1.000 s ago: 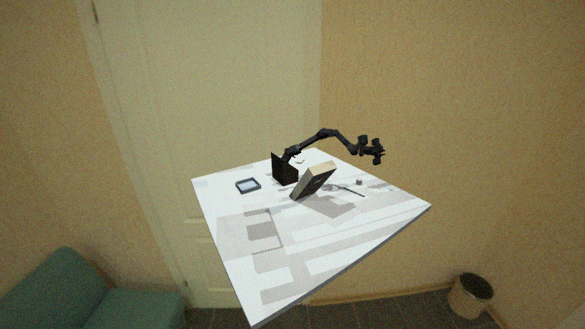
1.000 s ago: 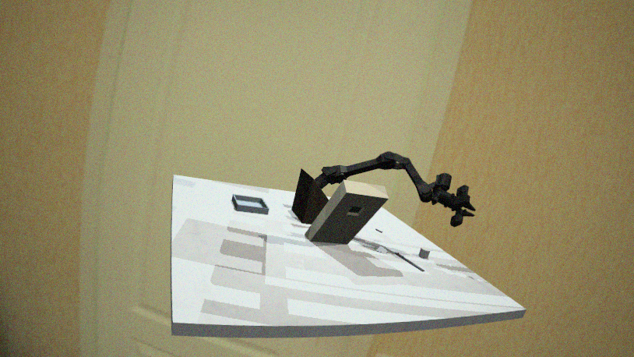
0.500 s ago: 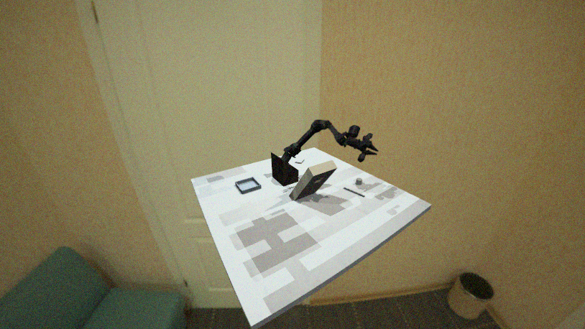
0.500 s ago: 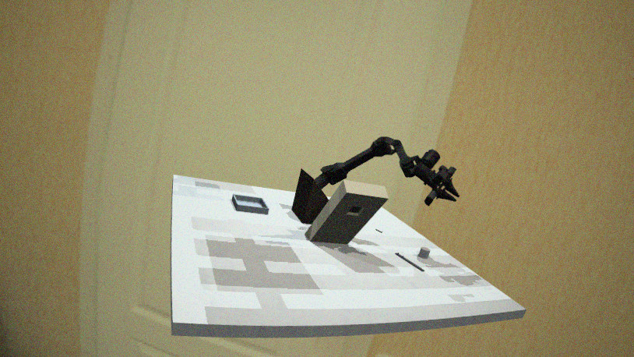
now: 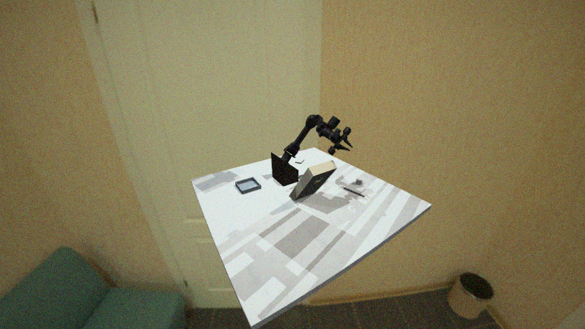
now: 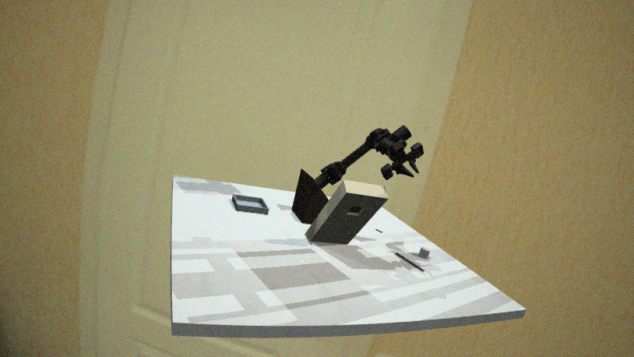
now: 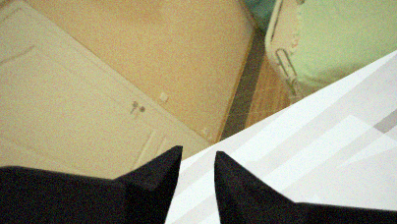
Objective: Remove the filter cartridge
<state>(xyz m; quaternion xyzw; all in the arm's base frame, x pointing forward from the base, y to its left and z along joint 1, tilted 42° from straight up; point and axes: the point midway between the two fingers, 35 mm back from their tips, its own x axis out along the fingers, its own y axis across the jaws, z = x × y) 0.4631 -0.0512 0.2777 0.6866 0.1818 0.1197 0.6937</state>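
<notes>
The filter cartridge lies 170 mm below my gripper tip, 160 mm to the right of it and 120 mm behind it. Round my gripper tip: wedge block (240 mm below, 170 mm behind, 160 mm to the right); then dark tray (570 mm behind, 440 mm to the right, 380 mm below).
</notes>
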